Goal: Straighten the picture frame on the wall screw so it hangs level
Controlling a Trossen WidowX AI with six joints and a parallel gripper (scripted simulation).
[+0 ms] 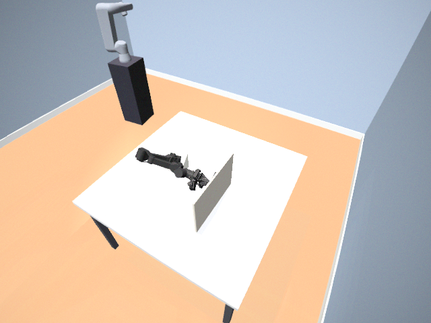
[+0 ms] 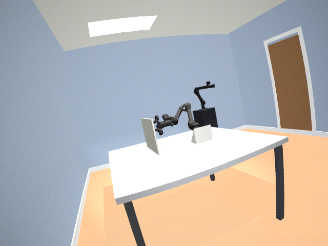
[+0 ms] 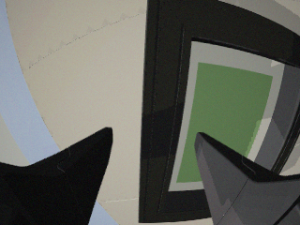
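The picture frame is 1 cm ahead of my gripper tip, 2 cm to the left of it and 5 cm below it. Also, from my gripper tip: cream wall panel 2 cm ahead, 7 cm below.
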